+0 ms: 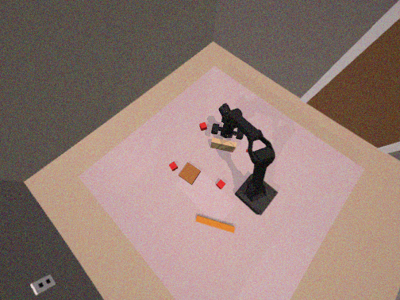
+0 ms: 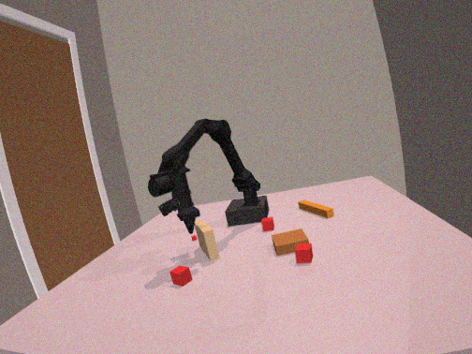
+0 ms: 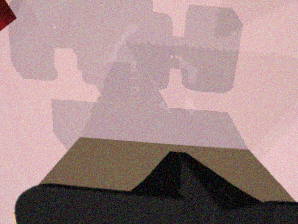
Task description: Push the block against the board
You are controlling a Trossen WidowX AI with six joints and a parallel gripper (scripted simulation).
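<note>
Now: the tan block 30 mm behind my gripper tip, 30 mm to the left of it and 30 mm below it. From my gripper tip the other things lie so: brown square block: 40 mm behind, 310 mm to the left, 70 mm below; long orange bar: 360 mm behind, 370 mm to the left, 70 mm below; tiny red piece: 150 mm behind, 90 mm to the right, 80 mm below.
</note>
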